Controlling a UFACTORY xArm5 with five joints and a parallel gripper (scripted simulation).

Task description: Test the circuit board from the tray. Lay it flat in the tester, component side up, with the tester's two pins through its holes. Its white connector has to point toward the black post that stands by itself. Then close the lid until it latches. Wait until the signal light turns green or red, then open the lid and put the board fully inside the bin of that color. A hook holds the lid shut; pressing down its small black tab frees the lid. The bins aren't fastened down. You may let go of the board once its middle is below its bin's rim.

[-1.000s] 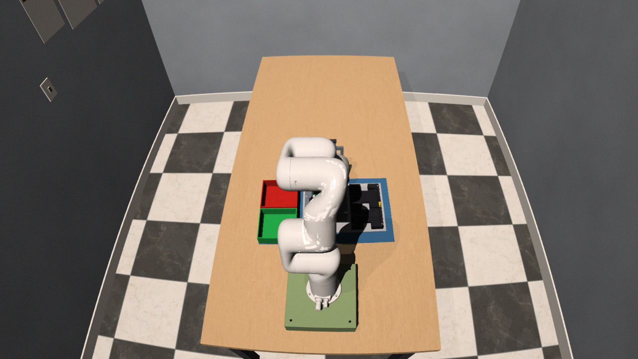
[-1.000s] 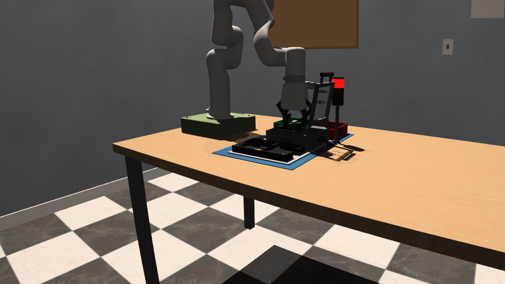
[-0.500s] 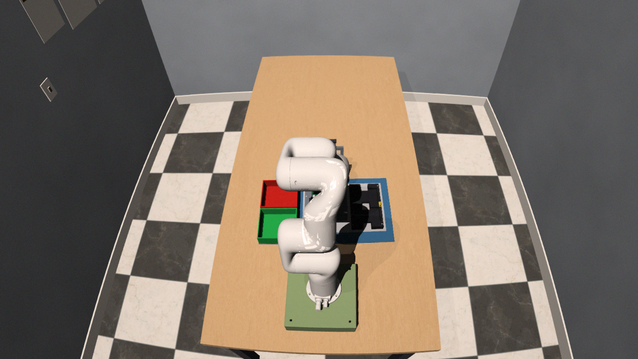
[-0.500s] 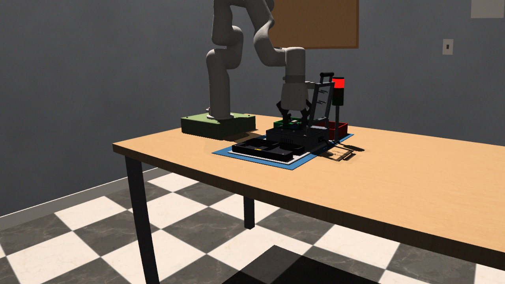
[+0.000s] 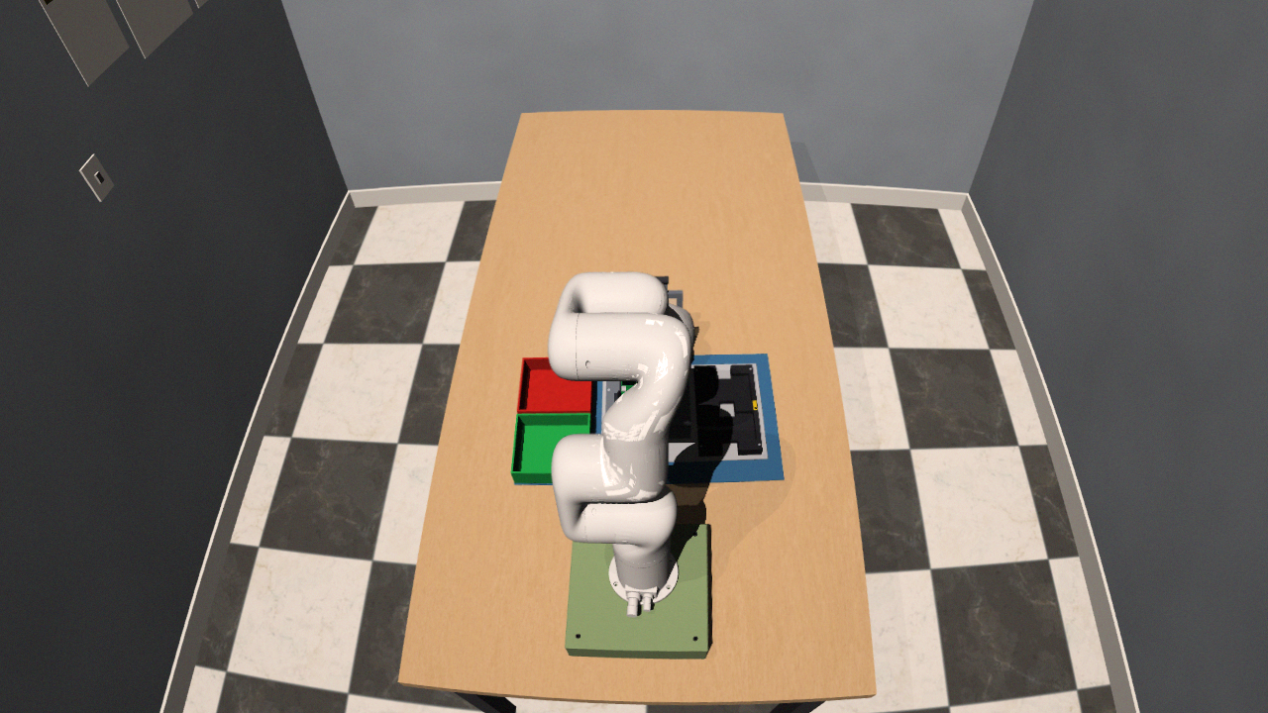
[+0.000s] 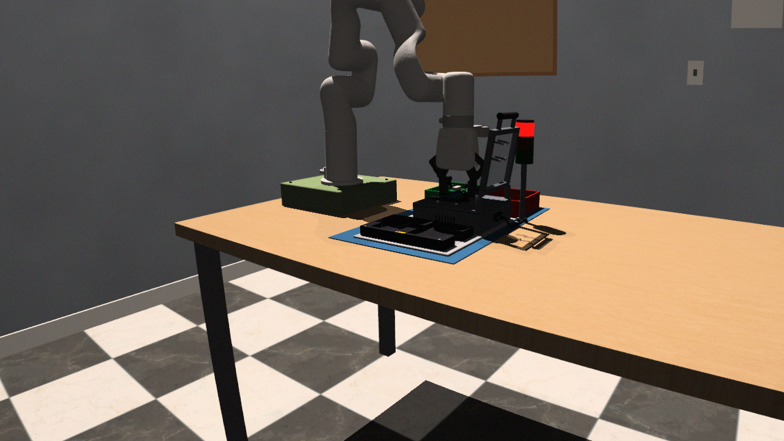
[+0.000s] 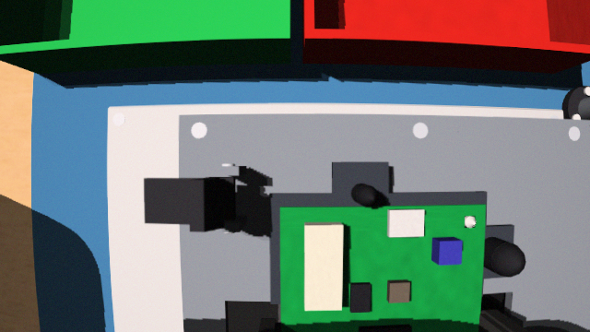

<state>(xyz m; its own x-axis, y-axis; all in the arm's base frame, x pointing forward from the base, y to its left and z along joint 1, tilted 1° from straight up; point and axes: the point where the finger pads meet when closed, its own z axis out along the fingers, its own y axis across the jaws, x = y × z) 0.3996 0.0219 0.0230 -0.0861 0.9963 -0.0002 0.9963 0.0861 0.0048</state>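
Now: hand 200 mm to the right of the red bin, 70 mm above it and 30 mm short of it. The rest, counted from my hand: black tab (70 mm behind, 50 mm to the left); then tester lid (120 mm ahead, 100 mm above, 10 mm to the left); then green circuit board (10 mm below).
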